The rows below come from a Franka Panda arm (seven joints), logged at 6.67 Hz.
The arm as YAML. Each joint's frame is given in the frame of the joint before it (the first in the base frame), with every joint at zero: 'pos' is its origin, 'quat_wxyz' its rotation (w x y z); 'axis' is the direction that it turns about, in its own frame. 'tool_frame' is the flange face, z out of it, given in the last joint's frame.
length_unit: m
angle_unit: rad
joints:
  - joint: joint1
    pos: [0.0, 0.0, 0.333]
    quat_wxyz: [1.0, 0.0, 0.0, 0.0]
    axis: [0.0, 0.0, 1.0]
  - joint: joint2
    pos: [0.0, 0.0, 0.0]
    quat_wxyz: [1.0, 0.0, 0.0, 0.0]
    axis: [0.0, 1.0, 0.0]
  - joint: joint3
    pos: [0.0, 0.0, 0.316]
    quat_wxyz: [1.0, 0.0, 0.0, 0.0]
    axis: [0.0, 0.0, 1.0]
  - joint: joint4
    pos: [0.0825, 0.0, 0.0]
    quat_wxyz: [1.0, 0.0, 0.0, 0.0]
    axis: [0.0, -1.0, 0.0]
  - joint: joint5
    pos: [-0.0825, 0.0, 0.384]
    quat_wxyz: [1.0, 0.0, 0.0, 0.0]
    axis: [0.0, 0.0, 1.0]
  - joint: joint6
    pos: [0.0, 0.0, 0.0]
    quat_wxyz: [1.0, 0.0, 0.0, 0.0]
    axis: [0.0, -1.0, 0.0]
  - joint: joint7
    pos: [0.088, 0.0, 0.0]
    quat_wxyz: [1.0, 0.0, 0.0, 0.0]
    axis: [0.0, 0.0, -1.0]
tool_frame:
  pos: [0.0, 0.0, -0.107]
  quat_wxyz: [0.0, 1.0, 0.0, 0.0]
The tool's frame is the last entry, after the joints.
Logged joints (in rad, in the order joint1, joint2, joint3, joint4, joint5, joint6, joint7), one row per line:
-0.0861 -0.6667 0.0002 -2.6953 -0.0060 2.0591 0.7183
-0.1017 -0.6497 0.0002 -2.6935 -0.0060 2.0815 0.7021
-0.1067 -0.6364 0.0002 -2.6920 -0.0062 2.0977 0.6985
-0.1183 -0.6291 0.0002 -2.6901 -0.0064 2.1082 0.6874
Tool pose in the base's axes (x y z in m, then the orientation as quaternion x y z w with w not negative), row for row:
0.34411 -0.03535 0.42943 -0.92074 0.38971 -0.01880 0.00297
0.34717 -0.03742 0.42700 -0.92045 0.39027 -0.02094 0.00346
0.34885 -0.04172 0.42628 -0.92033 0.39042 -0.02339 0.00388
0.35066 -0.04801 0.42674 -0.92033 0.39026 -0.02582 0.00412
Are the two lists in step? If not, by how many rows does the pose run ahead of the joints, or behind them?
The pose runs 1 row ahead of the joints: the pose in row i belongs to the joints in row i + 1.
